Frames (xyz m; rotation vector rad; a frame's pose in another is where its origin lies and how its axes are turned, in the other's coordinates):
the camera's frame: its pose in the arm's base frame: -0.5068 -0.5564 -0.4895 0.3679 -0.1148 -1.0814
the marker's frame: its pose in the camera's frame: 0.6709 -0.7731 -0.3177 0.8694 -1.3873 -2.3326
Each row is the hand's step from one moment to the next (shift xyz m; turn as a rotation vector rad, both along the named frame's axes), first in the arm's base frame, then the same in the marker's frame.
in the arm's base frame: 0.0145 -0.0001 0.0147 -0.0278 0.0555 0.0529
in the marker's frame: -0.0169 -0.0003 0.0119 0.0267 0.0327 0.0698
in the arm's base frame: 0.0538 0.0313 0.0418 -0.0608 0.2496 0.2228
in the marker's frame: -0.0398 -0.0207 0.0601 0.0809 0.0939 0.3167
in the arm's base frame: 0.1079 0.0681 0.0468 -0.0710 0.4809 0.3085
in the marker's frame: -0.0605 -0.0674 0.1013 0.1763 0.0721 0.5433
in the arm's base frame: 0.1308 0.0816 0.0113 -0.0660 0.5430 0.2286
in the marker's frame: -0.0539 -0.1105 0.0937 0.2418 -0.0052 0.5413
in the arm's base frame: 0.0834 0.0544 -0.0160 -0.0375 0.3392 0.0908
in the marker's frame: -0.0228 -0.0863 0.0470 0.1714 -0.0392 0.3063
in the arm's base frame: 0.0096 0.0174 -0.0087 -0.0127 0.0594 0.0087
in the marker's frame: 0.0065 -0.0184 0.0095 0.0376 -0.0074 0.0480
